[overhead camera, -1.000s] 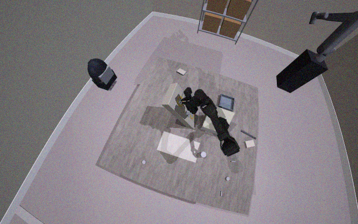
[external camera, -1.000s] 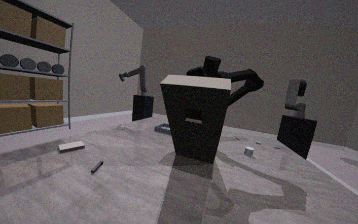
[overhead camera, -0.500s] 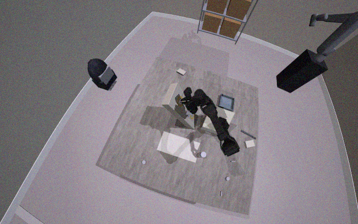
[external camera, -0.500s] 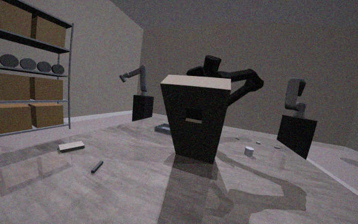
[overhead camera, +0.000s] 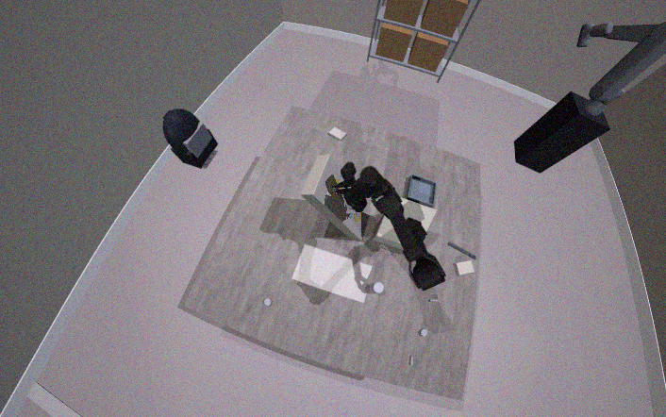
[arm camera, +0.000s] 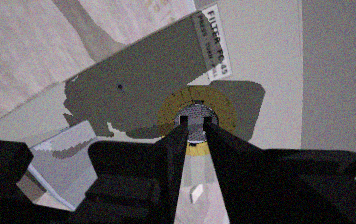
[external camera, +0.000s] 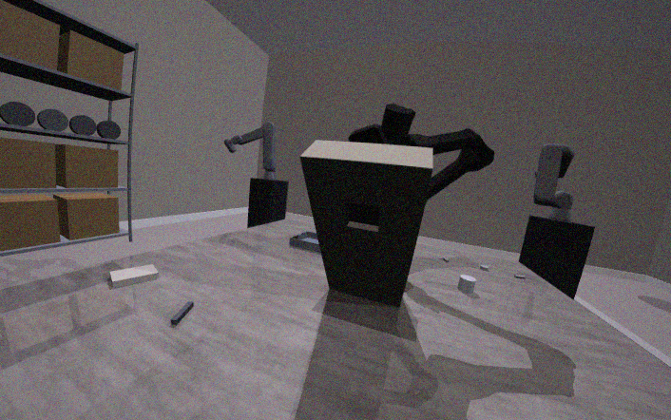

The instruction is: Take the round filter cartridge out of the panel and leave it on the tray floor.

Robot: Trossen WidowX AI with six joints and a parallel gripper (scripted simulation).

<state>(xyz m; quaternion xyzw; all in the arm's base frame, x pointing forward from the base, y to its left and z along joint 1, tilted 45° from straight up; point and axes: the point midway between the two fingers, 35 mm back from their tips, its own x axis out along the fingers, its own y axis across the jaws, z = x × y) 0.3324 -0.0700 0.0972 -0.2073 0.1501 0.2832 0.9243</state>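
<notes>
Right now the round filter cartridge is 1 cm below my gripper tip and 1 cm ahead of it. Also, from my gripper tip: tray 41 cm behind, 31 cm to the right, 25 cm below; service panel 8 cm below, 3 cm behind.
</notes>
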